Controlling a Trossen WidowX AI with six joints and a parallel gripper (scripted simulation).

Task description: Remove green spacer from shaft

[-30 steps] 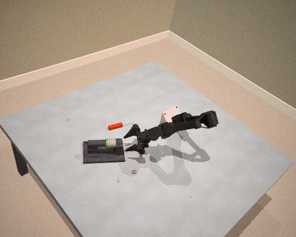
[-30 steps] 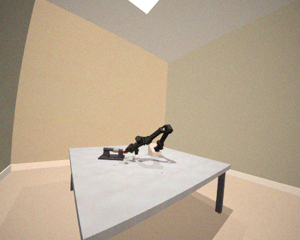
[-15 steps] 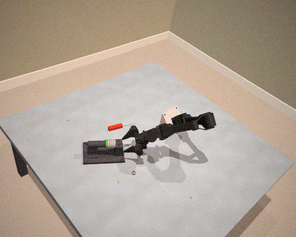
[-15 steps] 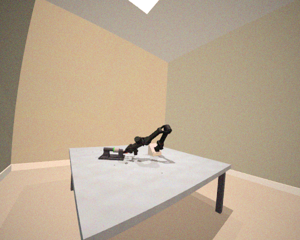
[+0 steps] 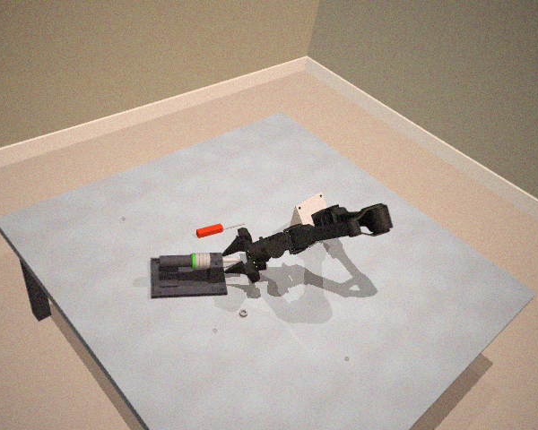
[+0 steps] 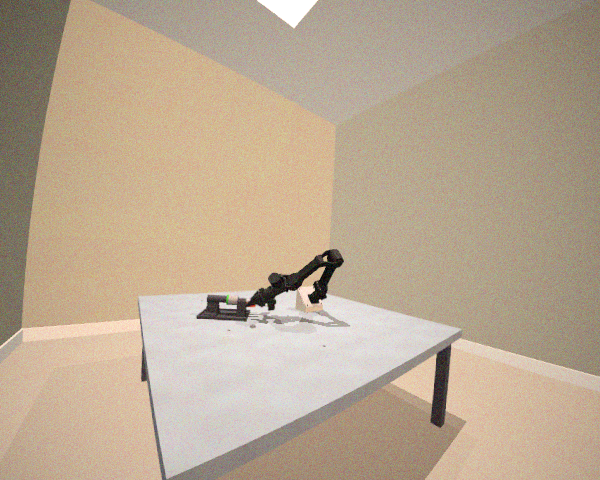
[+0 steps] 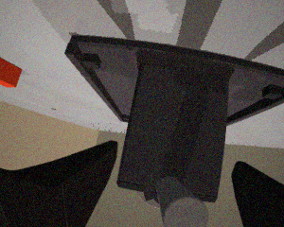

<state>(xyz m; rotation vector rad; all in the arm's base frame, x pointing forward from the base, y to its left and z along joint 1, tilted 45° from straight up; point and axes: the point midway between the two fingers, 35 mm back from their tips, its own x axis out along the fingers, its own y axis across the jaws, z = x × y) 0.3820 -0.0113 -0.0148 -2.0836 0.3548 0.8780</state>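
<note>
The thin grey shaft is 4 cm ahead of my gripper tip, 3 cm to the right of it and 2 cm above it. The rest, counted from my gripper tip: green spacer (8 cm ahead, 5 cm to the right, 2 cm above).
</note>
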